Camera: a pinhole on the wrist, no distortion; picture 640 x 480 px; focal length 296.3 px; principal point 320.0 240.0 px. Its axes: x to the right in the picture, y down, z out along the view. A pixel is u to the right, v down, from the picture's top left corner.
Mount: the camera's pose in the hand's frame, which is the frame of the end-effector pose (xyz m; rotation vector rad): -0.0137 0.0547 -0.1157 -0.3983 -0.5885 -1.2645
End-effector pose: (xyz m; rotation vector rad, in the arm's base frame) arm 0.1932 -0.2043 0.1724 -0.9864 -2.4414 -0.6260
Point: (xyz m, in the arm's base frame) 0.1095 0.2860 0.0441
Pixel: 471.3 446.6
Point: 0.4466 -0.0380 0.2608
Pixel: 113.6 316.3
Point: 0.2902 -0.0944 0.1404
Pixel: 396.2 270.1
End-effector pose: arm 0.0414 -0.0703 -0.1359 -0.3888 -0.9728 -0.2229
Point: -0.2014 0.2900 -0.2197
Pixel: 355.1 168.1
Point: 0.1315 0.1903 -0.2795
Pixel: 121.6 254.2
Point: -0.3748 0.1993 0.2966
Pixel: 612.0 324.7
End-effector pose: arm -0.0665 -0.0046 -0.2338 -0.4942 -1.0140 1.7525
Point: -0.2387 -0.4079 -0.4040
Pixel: 286.4 93.3
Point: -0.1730 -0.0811 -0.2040
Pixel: 563.1 238.3
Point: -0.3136 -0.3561 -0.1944
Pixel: 428.1 144.8
